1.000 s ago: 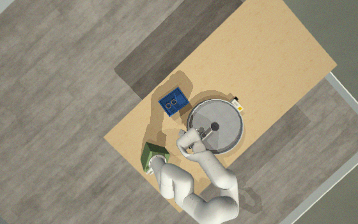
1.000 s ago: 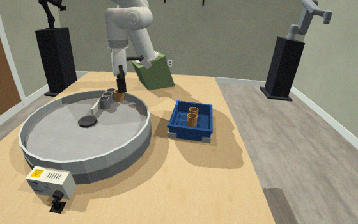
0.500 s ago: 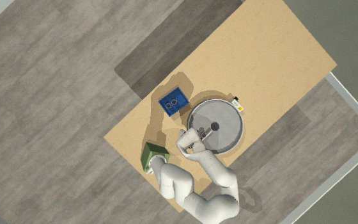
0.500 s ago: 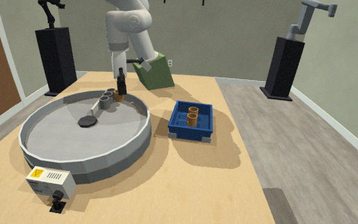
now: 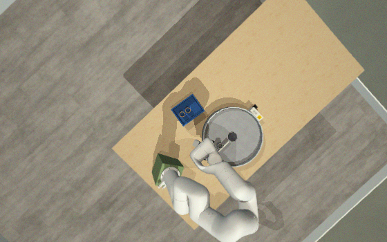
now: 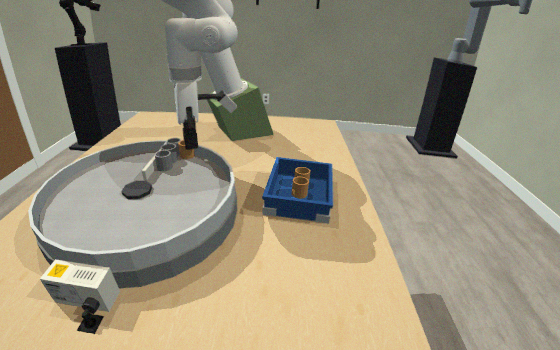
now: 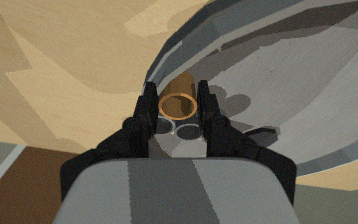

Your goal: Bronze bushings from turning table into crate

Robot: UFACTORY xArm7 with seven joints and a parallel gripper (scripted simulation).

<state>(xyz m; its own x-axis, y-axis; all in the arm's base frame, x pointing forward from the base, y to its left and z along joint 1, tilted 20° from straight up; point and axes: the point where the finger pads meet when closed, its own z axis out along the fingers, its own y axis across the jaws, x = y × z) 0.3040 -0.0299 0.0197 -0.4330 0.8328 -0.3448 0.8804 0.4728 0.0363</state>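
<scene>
Right now the blue crate is 29 cm to the left of my hand, 8 cm below it and 6 cm ahead of it. Round my hand: grey turning table (18 cm ahead, 6 cm to the right, 5 cm below).
</scene>
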